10 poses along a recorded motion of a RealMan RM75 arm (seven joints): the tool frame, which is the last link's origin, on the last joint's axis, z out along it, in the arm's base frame.
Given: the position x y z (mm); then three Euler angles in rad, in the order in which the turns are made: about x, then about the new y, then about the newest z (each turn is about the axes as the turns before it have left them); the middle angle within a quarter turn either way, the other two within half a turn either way.
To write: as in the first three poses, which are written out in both.
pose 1, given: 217.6, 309.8, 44.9, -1.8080, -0.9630, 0.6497
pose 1, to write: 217.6, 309.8, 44.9, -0.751, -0.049, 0.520, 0.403
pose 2, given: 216.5, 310.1, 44.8, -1.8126, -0.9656, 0.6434
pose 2, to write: 216.5, 310.1, 44.8, -0.752, -0.051, 0.519, 0.403
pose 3, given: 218.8, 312.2, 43.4, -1.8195, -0.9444, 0.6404
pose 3, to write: 218.8, 312.2, 43.4, -0.755, -0.044, 0.513, 0.406
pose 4, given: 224.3, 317.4, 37.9, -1.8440, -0.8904, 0.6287
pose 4, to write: 224.3, 317.4, 37.9, -0.764, -0.025, 0.495, 0.413
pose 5, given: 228.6, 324.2, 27.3, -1.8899, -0.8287, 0.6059
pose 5, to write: 228.6, 324.2, 27.3, -0.778, -0.004, 0.471, 0.414
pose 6, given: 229.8, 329.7, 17.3, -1.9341, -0.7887, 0.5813
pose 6, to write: 229.8, 329.7, 17.3, -0.791, 0.009, 0.453, 0.412
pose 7, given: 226.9, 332.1, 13.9, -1.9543, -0.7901, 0.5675
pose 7, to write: 226.9, 332.1, 13.9, -0.795, 0.008, 0.451, 0.406
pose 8, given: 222.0, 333.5, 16.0, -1.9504, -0.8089, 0.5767
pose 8, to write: 222.0, 333.5, 16.0, -0.792, 0.005, 0.459, 0.402
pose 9, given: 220.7, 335.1, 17.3, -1.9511, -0.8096, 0.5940
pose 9, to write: 220.7, 335.1, 17.3, -0.792, 0.012, 0.463, 0.397
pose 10, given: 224.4, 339.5, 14.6, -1.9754, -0.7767, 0.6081
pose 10, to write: 224.4, 339.5, 14.6, -0.800, 0.032, 0.454, 0.392
